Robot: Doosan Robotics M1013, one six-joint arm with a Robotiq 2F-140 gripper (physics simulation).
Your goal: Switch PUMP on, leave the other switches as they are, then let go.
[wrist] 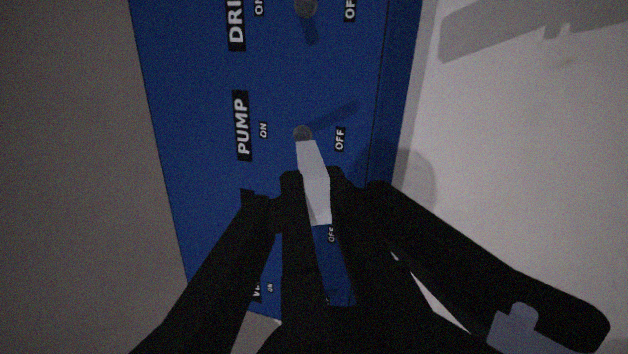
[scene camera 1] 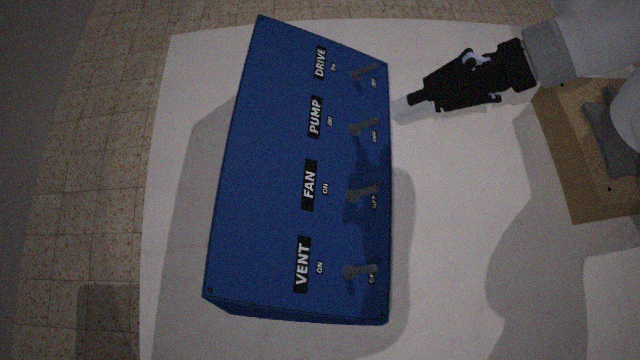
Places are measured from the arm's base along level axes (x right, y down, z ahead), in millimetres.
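Where they show: gripper, fingertip midpoint: (wrist: pixel 306 158) (scene camera 1: pixel 393 111); arm's base, link origin: (scene camera 1: pixel 624 140).
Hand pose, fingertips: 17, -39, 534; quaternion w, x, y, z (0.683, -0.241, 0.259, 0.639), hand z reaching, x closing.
Observation:
Things, the pixels of their top centre, and the offset from my fingertips, as dx, dy, dz. Level surfaces: height alone.
- PUMP lever, top centre: (wrist: pixel 288 146) (scene camera 1: pixel 367 117) +0, +17, +40
- DRIVE lever, top centre: (scene camera 1: pixel 366 63) +119, +17, +29
- FAN lever, top centre: (scene camera 1: pixel 366 186) -120, +17, +51
- VENT lever, top centre: (scene camera 1: pixel 363 266) -240, +17, +61
- white table top, surface height: dy +147
The blue switch panel (scene camera 1: pixel 260 165) (wrist: pixel 185 100) carries four grey levers. The PUMP lever (scene camera 1: pixel 365 126) (wrist: pixel 302 133) leans to its OFF side in the scene view; in the wrist view its base shows and the rest is hidden behind the fingertips. The DRIVE lever (scene camera 1: pixel 364 71) (wrist: pixel 305 7), FAN lever (scene camera 1: pixel 363 193) and VENT lever (scene camera 1: pixel 360 271) also lean to OFF. My gripper (scene camera 1: pixel 397 118) (wrist: pixel 306 158) is shut and empty, its pale fingertips together. In the scene view they are just right of the panel's OFF-side edge, a little apart from the PUMP lever's tip.
The panel stands on a white table top (scene camera 1: pixel 450 170) (wrist: pixel 510 130). A wooden base (scene camera 1: pixel 560 170) under the arm is at the right in the scene view. The neighbouring DRIVE and FAN levers stand on either side of PUMP. Tiled floor (scene camera 1: pixel 75 190) lies beyond the table.

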